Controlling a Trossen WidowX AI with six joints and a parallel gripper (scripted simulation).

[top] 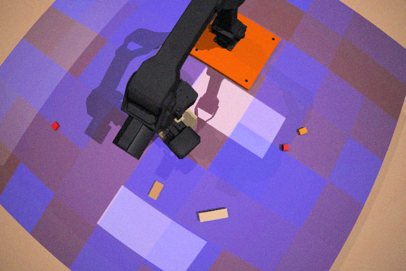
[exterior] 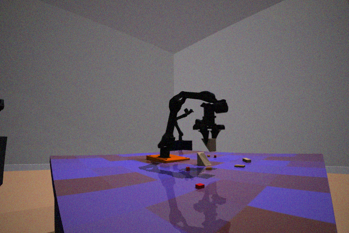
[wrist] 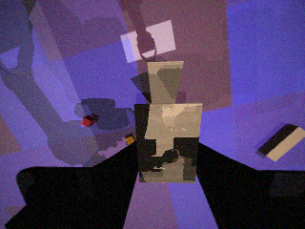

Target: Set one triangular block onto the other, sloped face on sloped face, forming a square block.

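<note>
The triangular block is 10 cm below my gripper tip, 7 cm behind it and 2 cm to the left of it. Round my gripper tip: long pale plank (22 cm to the left, 11 cm below, 11 cm ahead); then small tan plank (14 cm ahead, 12 cm below, 6 cm to the left).
</note>
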